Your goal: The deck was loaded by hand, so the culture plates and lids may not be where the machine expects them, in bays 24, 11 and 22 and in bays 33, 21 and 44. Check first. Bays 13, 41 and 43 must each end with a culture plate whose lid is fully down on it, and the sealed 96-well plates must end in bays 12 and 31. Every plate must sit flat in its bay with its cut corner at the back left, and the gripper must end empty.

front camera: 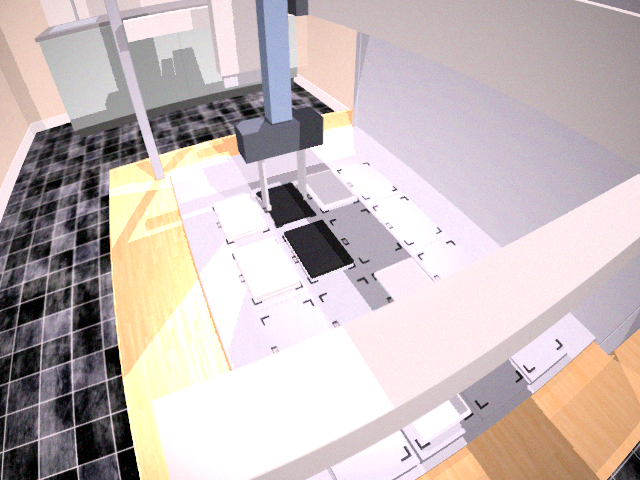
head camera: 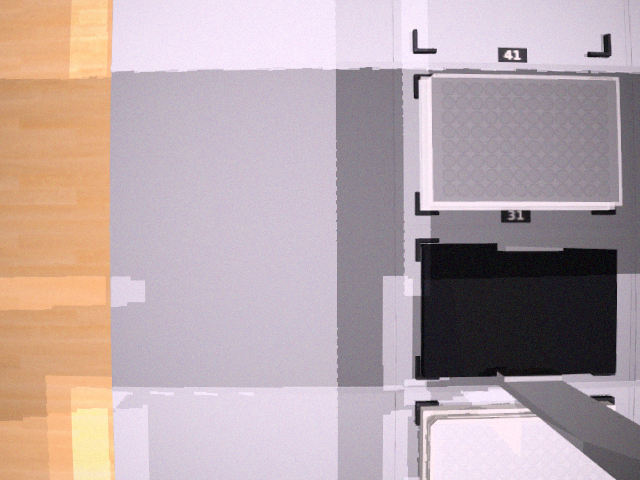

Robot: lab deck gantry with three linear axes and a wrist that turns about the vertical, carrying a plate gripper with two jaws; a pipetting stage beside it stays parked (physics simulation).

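Frame: origin at the robot's base, x back, y left, z down, level; millimetres.
Where they show: gripper, between the fingertips: (front camera: 284, 200) (head camera: 525, 310); robot's base, origin of its link: (front camera: 213, 207).
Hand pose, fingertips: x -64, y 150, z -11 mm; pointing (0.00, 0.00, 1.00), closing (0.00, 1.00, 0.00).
Things, the pixels of their top centre, and the offset from my fingertips. "spot": a spot on its surface instead.
- lid, centre of its top: (head camera: 522, 309) (front camera: 284, 201) dx +0, dy +0, dz +3 mm
- black-topped piece, centre of its top: (front camera: 317, 245) dx -164, dy +0, dz -6 mm
- sealed 96-well plate, centre of its top: (head camera: 526, 139) (front camera: 327, 186) dx +0, dy +107, dz -3 mm
- bay 11, a spot on its surface: (head camera: 491, 449) spot: dx +23, dy -86, dz -4 mm
- bay 12, a spot on its surface: (front camera: 266, 268) spot: dx -173, dy -107, dz -3 mm
- pale piece, centre of its top: (front camera: 413, 288) dx -328, dy +107, dz +3 mm
- pale-rimmed plate, centre of its top: (front camera: 422, 389) dx -492, dy +0, dz -18 mm
My gripper (front camera: 284, 201) (head camera: 532, 313) is low at bay 21, its jaws against the long sides of a black plate or lid (front camera: 295, 214) (head camera: 465, 320). Another black-topped piece (front camera: 318, 249) with a pale lower rim is in bay 22. A sealed 96-well plate (front camera: 330, 189) (head camera: 522, 142) is in bay 31. White pieces are in bay 11 (front camera: 240, 215) (head camera: 491, 449) and bay 12 (front camera: 266, 268). The bay 11 piece shows a cut corner at the back left and faint circles. A pale piece (front camera: 402, 280) is in bay 33, and a pale-rimmed plate (front camera: 439, 418) seems to be in bay 24.
A broad pale beam (front camera: 465, 294) crosses the front view and hides part of the near bays. A thin upright post (front camera: 136, 98) stands at the deck's far left corner. A grey arm (head camera: 584, 423) crosses the head view at the lower right. Bays 13, 41 and 42 show corner marks.
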